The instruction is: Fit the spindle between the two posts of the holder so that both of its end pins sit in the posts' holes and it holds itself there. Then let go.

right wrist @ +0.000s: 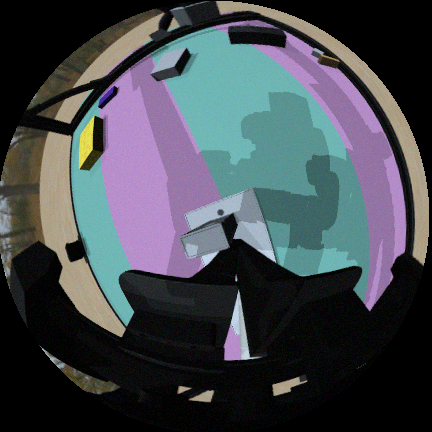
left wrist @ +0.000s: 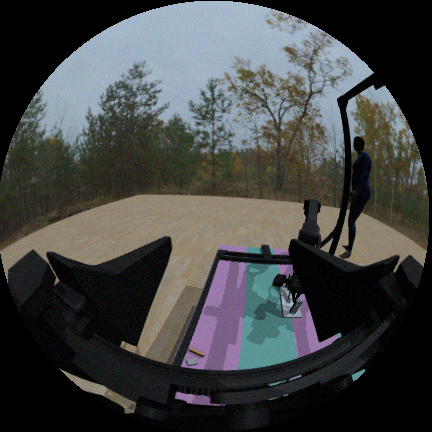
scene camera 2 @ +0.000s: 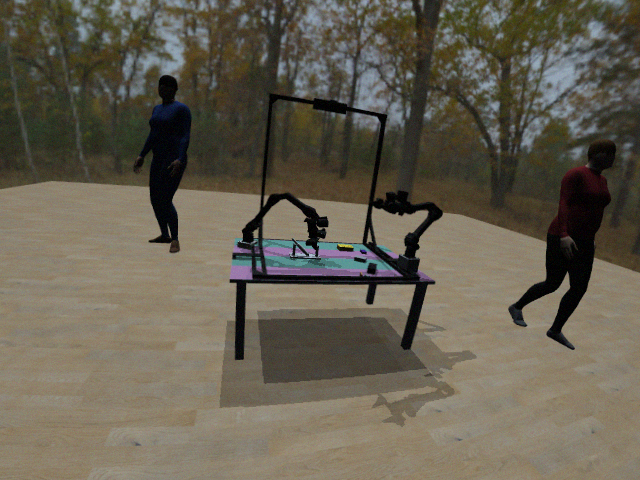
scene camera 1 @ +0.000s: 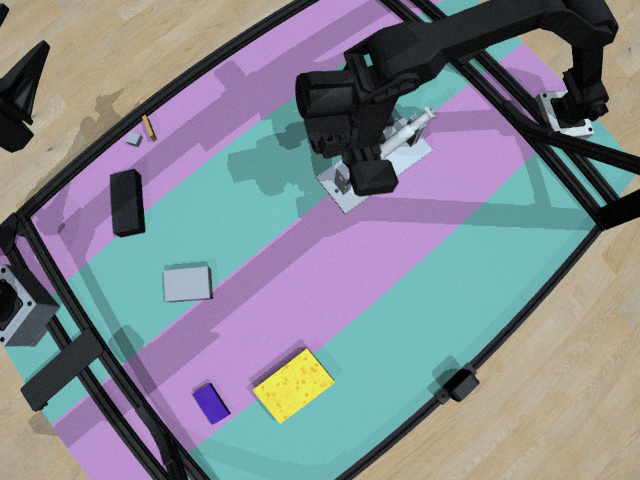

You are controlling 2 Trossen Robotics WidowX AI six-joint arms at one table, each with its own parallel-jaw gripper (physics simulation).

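Places are measured from the left arm's base along level axes (x ahead, y left, z up), in millimetres.
Where they show: left gripper, between the fingertips: (left wrist: 232, 244) (scene camera 2: 374, 204) (scene camera 1: 25, 23); right gripper, between the fingertips: (right wrist: 234, 244) (left wrist: 293, 302) (scene camera 2: 315, 249) (scene camera 1: 346, 167); left arm's base, origin of its link: (scene camera 2: 409, 256) (scene camera 1: 2, 304); right arm's base, origin of its link: (scene camera 2: 247, 241) (scene camera 1: 567, 112).
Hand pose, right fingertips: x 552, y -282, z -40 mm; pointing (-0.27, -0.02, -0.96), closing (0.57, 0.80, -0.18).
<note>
Things, the pixels of their top centre, and the offset from my right fingertips.
- holder, centre of its top: (right wrist: 245, 282) (scene camera 1: 376, 162) (left wrist: 289, 297) (scene camera 2: 305, 255) dx +59, dy -25, dz -47 mm
- post, centre of its top: (right wrist: 202, 242) (scene camera 1: 345, 171) (left wrist: 299, 299) dx -15, dy -8, dz +28 mm
- black block, centre of its top: (scene camera 1: 123, 200) (scene camera 2: 372, 265) dx -281, dy +262, dz -21 mm
- grey box, centre of its top: (scene camera 1: 186, 284) (right wrist: 168, 58) dx -308, dy +77, dz -30 mm
- yellow sponge, centre of its top: (scene camera 1: 293, 386) (right wrist: 84, 140) (scene camera 2: 345, 245) dx -317, dy -160, dz -26 mm
- purple block, centre of its top: (scene camera 1: 210, 404) (right wrist: 105, 95) dx -432, dy -80, dz -41 mm
- orange stick, centre of its top: (scene camera 1: 147, 125) dx -154, dy +340, dz -32 mm
- small grey block, centre of its top: (scene camera 1: 132, 137) dx -188, dy +351, dz -41 mm
The white spindle (scene camera 1: 398, 143) (scene camera 2: 299, 247) lies slanted over the holder (scene camera 1: 408, 157) (scene camera 2: 310, 257) (left wrist: 292, 313) (right wrist: 212, 206), one end raised at the post nearer the right arm's base. Its lower end is hidden in scene camera 1. The holder's other post (scene camera 1: 342, 178) (right wrist: 205, 241) stands apart from the visible part of the spindle. My right gripper (scene camera 2: 315, 248) (right wrist: 234, 244) is shut and empty, pointing down over the holder close to the spindle; whether it touches is unclear. My left gripper (scene camera 2: 375, 203) (left wrist: 232, 244) is open and empty, raised far from the holder.
A black block (scene camera 1: 126, 202) (right wrist: 257, 37), a grey box (scene camera 1: 187, 283) (right wrist: 169, 64), a yellow sponge (scene camera 1: 293, 385) (right wrist: 90, 145), a purple block (scene camera 1: 210, 403) (right wrist: 107, 97), an orange stick (scene camera 1: 149, 128) and a small grey block (scene camera 1: 133, 138) lie on the table. Black rails edge it.
</note>
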